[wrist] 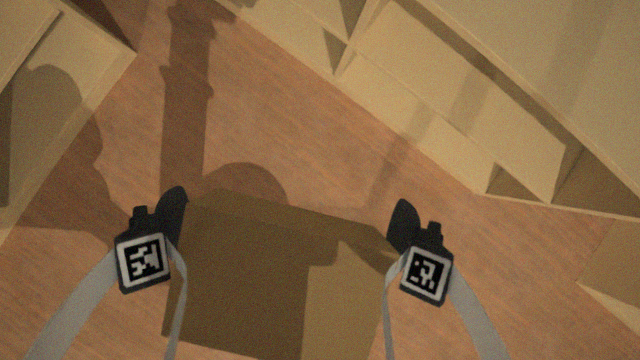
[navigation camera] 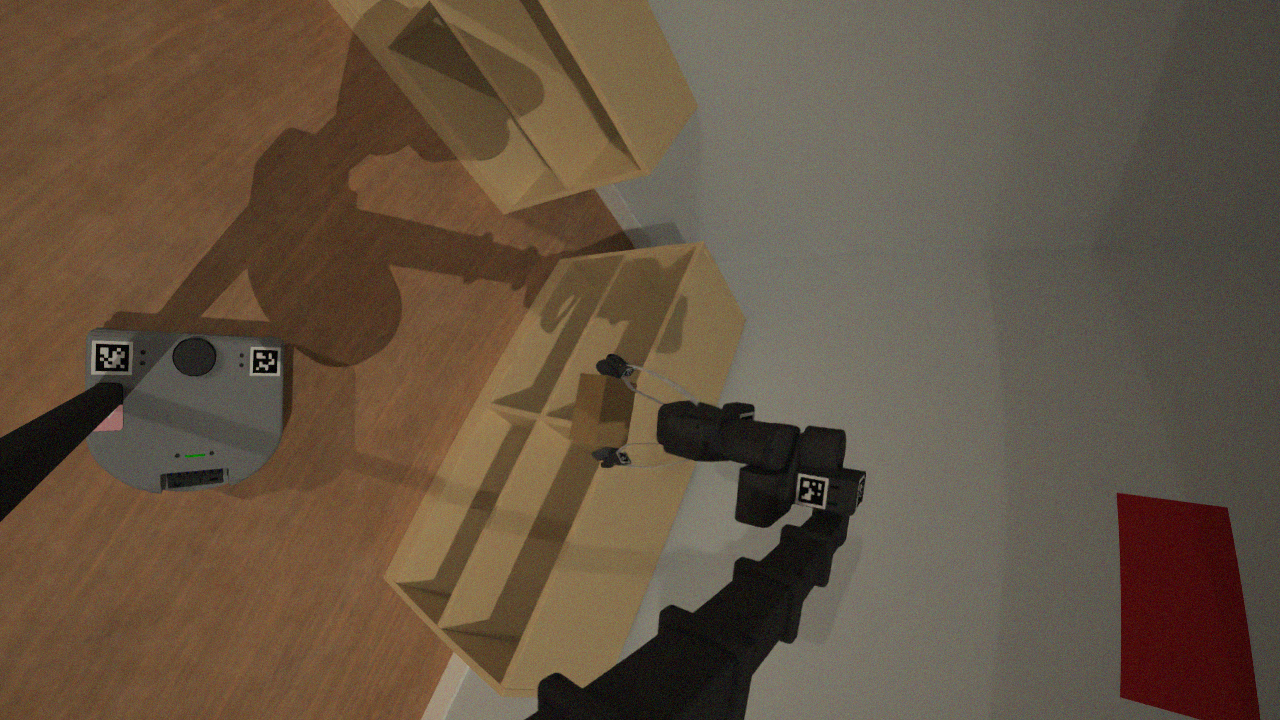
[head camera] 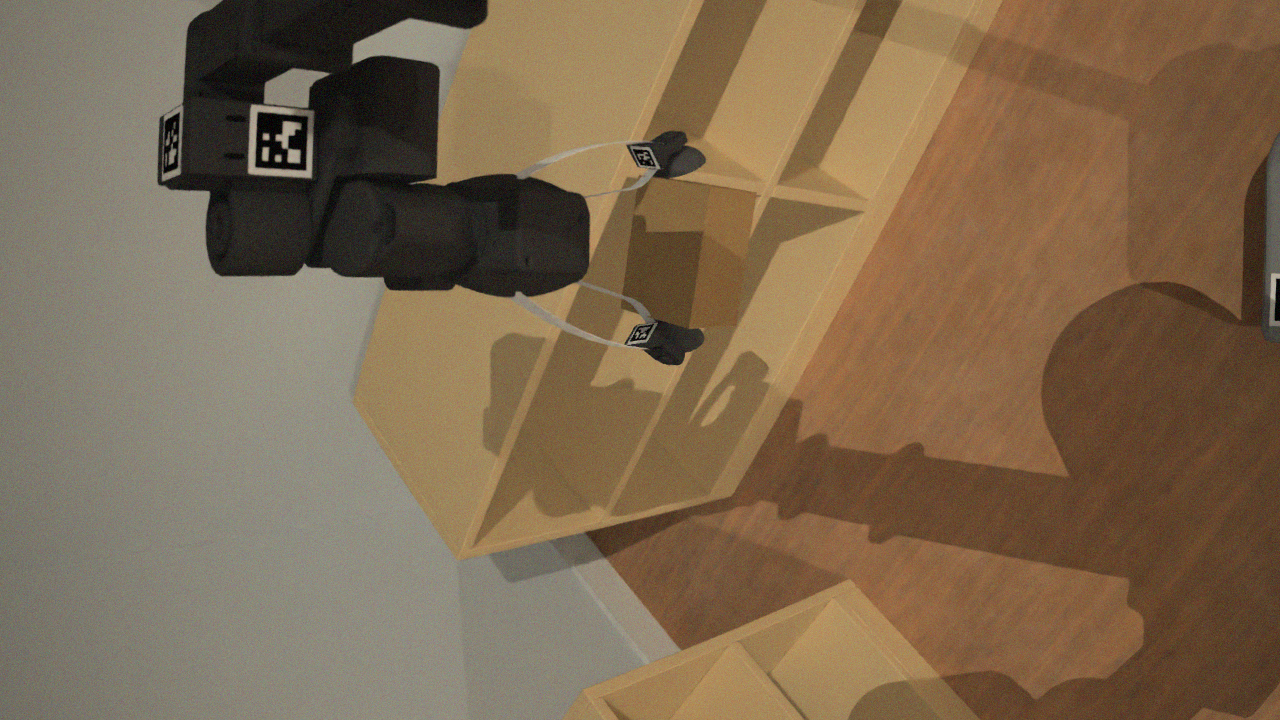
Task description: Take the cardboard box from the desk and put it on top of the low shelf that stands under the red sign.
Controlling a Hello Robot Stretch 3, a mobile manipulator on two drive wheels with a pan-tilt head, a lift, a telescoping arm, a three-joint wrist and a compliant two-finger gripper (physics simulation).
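Places are measured from the robot's base along level axes (x back, y right, z up), in metres.
Where they show: gripper, between the fingertips: [wrist: 290,218]; robot's base, origin of its link: [navigation camera: 195,355].
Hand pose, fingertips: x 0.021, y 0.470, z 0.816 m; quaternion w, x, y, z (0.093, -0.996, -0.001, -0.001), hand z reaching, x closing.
Each offset is from my fingertips to the centre of the thing. Level surfaces: height alone.
The cardboard box @(dy -0.023, dx -0.002, dz +0.028 m) [head camera: 723,259] [navigation camera: 595,407] [wrist: 250,295] is a plain brown cube. My gripper [head camera: 684,250] [navigation camera: 612,411] [wrist: 290,218] is shut on it, one fingertip at each side, and holds it in the air. The low tan shelf @(dz -0.206 m) [head camera: 429,402] [navigation camera: 644,555] [wrist: 565,55] stands against the wall. In the head and navigation views the box overlaps the shelf's front compartments and the front edge of its top board. In the wrist view floor shows behind the box, with the shelf at upper right. The red sign @(dy +0.638, dx +0.324, dz +0.934 m) [navigation camera: 1181,600] is on the wall. The desk does not show.
A second tan shelf [head camera: 827,653] [navigation camera: 626,80] [wrist: 70,45] stands near the end of the low shelf, with a gap between them. My grey base [navigation camera: 196,411] is on the wooden floor at the left of the navigation view. The grey wall lies close behind the low shelf and my wrist.
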